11 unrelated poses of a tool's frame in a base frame.
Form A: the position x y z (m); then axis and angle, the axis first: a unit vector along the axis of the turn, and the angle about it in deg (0 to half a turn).
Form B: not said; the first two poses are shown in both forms.
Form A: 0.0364 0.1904 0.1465 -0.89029 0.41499 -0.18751 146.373
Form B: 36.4 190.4 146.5 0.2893 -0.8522 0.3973 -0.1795
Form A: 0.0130 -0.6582 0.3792 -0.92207 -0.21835 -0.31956 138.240
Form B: 13.0 -658.2 379.2 0.3564 -0.8615 -0.2040 -0.2986
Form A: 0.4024 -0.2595 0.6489 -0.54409 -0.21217 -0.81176 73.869
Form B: 402.4 -259.5 648.9 0.7993 -0.3269 -0.1275 -0.4878
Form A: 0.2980 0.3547 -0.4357 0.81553 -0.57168 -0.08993 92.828
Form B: 298.0 354.7 -435.7 0.6894 0.5907 -0.4141 -0.0651
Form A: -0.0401 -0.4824 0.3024 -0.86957 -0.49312 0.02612 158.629
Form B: -40.1 -482.4 302.4 0.1854 -0.8545 -0.4846 0.0257
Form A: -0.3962 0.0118 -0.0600 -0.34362 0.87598 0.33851 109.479
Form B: -396.2 11.8 -60.0 0.5773 -0.2806 0.7153 0.2764
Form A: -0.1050 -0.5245 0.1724 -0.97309 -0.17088 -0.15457 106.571
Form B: -105.0 -524.5 172.4 0.5978 -0.7801 -0.1370 -0.1239
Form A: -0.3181 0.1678 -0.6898 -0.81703 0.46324 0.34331 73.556
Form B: -318.1 167.8 -689.8 0.8010 -0.4892 0.2774 0.2055
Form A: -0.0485 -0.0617 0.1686 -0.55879 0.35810 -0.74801 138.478
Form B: -48.5 -61.7 168.6 0.3545 -0.5225 0.3348 -0.6994
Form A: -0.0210 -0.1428 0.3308 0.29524 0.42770 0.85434 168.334
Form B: -21.0 -142.8 330.8 0.1016 0.2937 0.4255 0.8499
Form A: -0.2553 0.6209 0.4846 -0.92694 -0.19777 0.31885 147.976
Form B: -255.3 620.9 484.6 0.2758 -0.8910 -0.1901 0.3065
